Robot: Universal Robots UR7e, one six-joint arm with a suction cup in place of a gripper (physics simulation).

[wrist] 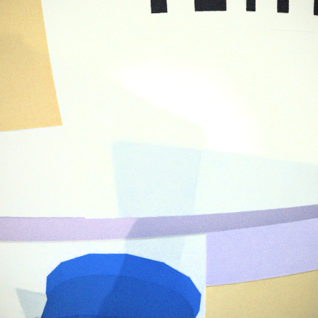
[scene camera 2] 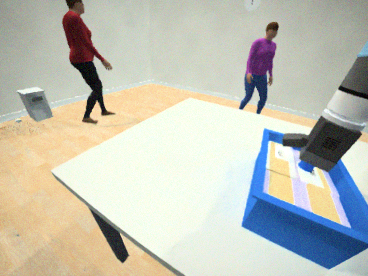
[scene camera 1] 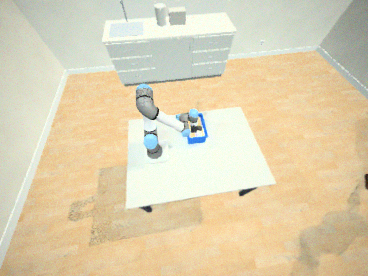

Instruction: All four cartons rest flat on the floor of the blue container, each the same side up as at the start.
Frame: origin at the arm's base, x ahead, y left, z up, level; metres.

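Seen in the pictures: hand, tool point: (scene camera 2: pixel 302 170); arm's base, link origin: (scene camera 1: pixel 154 152).
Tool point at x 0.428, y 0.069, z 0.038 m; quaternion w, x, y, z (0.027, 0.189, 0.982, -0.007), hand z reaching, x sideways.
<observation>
Pixels of each thing's top centre, then the offset from my tool point to it. Level surfaces: height alone.
- blue container, top centre: (scene camera 2: pixel 304 166) (scene camera 1: pixel 195 125) dx +0.029, dy +0.042, dz +0.043 m
- carton, top centre: (scene camera 2: pixel 312 168) dx -0.019, dy -0.002, dz +0.013 m
- carton with a barcode label, top centre: (scene camera 2: pixel 279 155) dx +0.062, dy -0.024, dz +0.014 m
- white table, surface height: dz -0.077 m
The blue container (scene camera 1: pixel 197 140) (scene camera 2: pixel 295 241) stands on the table, with cartons in yellow and pale purple lying in it. My suction cup (scene camera 2: pixel 306 166) (wrist: pixel 122 287) touches the white label on top of one carton (scene camera 2: pixel 316 176) (wrist: pixel 260 255). This carton lies flat, label up, its top about level with the others; a thin strip of its purple side shows in the wrist view. Beside it lies a carton with a barcode label (scene camera 2: pixel 282 154) (wrist: pixel 165 90). Nearer the front wall lie yellow and purple carton tops (scene camera 2: pixel 280 185) (scene camera 2: pixel 322 201). The undersides are hidden.
The container's blue walls stand close around the cartons. The white table (scene camera 1: pixel 200 172) (scene camera 2: pixel 165 165) carries the arm base (scene camera 1: pixel 156 152). Two people (scene camera 2: pixel 82 42) (scene camera 2: pixel 261 57) stand beyond the table. A white cabinet (scene camera 1: pixel 170 52) is by the wall.
</observation>
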